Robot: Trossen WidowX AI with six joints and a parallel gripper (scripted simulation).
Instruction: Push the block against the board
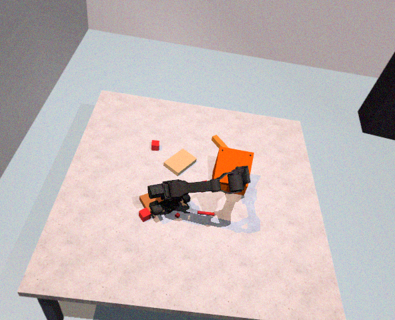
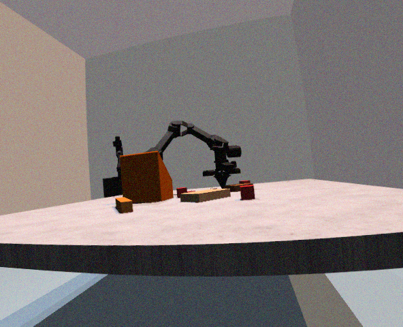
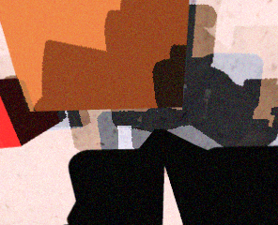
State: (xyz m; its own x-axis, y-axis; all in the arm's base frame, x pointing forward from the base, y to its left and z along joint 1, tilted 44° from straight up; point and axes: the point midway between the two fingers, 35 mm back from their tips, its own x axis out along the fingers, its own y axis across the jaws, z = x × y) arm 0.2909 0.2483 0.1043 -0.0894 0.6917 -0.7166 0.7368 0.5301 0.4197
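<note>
My gripper tip is now 40 mm past the tiny red piece. Round my gripper tip: thin red stick: 170 mm behind, 50 mm to the right; tan board: 330 mm to the right, 20 mm ahead, 10 mm above; orange square block: 80 mm ahead, 30 mm to the right, 10 mm above.
</note>
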